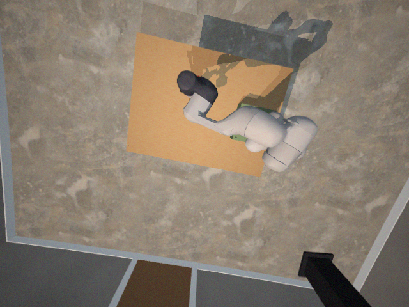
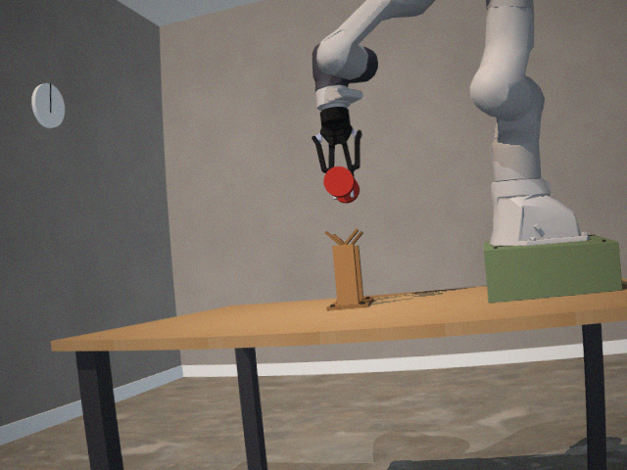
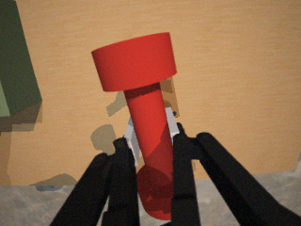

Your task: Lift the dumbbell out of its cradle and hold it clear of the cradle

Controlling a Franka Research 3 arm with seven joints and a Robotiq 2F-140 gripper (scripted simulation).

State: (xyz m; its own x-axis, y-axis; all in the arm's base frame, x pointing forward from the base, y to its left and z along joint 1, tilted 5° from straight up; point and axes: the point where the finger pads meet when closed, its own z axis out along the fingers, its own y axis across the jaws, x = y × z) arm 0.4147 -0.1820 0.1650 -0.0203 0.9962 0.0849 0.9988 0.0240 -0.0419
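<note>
Right now the red dumbbell is right at my hand. Also, from my hand: wooden cradle: 22 cm below, 1 cm ahead.
</note>
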